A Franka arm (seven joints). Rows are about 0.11 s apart.
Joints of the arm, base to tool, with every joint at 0 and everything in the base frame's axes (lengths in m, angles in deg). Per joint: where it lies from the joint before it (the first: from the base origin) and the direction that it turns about. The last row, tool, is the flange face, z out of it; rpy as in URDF.
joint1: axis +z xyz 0 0 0.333
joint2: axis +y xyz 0 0 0
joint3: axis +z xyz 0 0 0.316
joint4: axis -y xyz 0.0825 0 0
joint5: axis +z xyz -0.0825 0 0.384
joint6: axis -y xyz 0 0 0
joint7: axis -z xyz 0.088 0 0
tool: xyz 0 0 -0.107 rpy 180 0 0
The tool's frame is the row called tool.
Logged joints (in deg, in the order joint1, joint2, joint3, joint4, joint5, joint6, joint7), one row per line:
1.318, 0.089, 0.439, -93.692, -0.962, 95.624, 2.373
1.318, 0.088, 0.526, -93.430, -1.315, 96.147, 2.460
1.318, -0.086, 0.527, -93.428, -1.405, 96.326, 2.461
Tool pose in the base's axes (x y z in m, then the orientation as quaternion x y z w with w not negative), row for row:
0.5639, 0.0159, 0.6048, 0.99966, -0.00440, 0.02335, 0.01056
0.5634, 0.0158, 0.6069, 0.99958, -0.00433, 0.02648, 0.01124
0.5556, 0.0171, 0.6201, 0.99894, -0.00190, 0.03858, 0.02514
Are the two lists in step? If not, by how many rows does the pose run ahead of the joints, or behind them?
The pose runs 1 row ahead of the joints: the pose in row i belongs to the joints in row i + 1.
